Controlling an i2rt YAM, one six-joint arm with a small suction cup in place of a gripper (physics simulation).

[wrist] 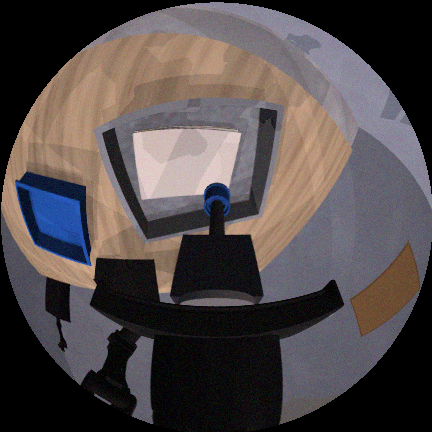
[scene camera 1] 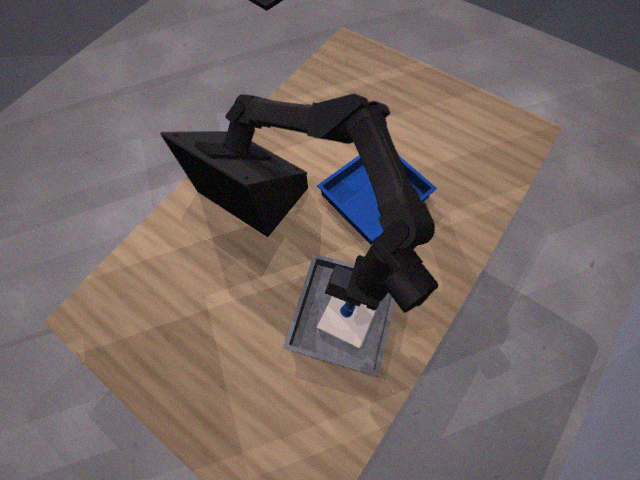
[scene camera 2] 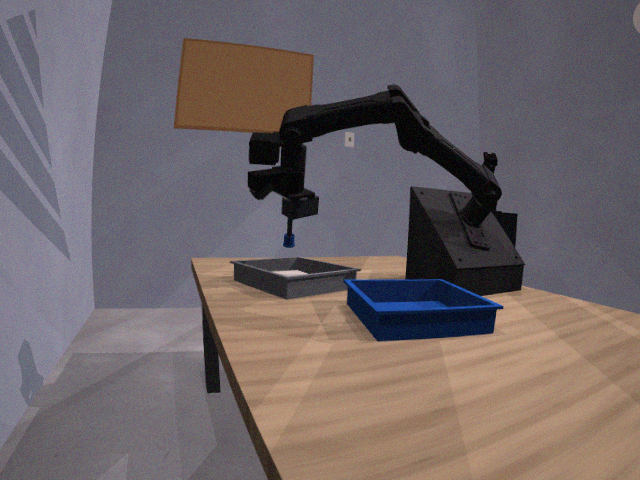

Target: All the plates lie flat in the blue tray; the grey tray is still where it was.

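Pixels of known places: end effector, tool point: (wrist: 216,194) (scene camera 1: 346,311) (scene camera 2: 289,245); arm's base, origin of the base link: (scene camera 1: 234,153) (scene camera 2: 468,220).
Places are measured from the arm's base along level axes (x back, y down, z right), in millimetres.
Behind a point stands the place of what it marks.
A stack of thin, square, off-white plates (scene camera 1: 342,330) @(y 155, x -479, z 117 mm) (scene camera 2: 289,272) @(y 155, x -456, z 118 mm) (wrist: 185,160) @(y 155, x -465, z 63 mm) lies flat in the grey tray (scene camera 1: 333,361) @(y 130, x -514, z 187 mm) (scene camera 2: 258,281) @(y 161, x -544, z 33 mm) (wrist: 120,172) @(y 152, x -429, z -29 mm). Thin edge lines along one side in the wrist view show more than one plate; I cannot tell how many. The blue tray (scene camera 1: 351,204) @(y 177, x -254, z -168 mm) (scene camera 2: 436,322) @(y 154, x -307, z -349 mm) (wrist: 60,220) @(y 177, x -269, z -213 mm) stands apart from the grey one, and no plate shows in it; my arm hides part of it in scene camera 1. My gripper, a blue suction cup (scene camera 1: 347,310) (scene camera 2: 288,240) (wrist: 217,199) @(y 81, x -465, z 90 mm), is open and bare. It hangs above the grey tray, with a gap between it and the plates.
The black wedge-shaped arm base (scene camera 1: 232,186) @(y -32, x -94, z 76 mm) (scene camera 2: 439,232) @(y 31, x -127, z -52 mm) stands on the wooden table (scene camera 1: 170,330) @(y 180, x -159, z 416 mm) (scene camera 2: 413,397) @(y 180, x -434, z -517 mm) (wrist: 65,120) @(y 180, x -501, z -173 mm). My forearm passes above the blue tray in scene camera 1. An orange-brown board (scene camera 2: 242,85) (wrist: 387,290) hangs on the wall behind.
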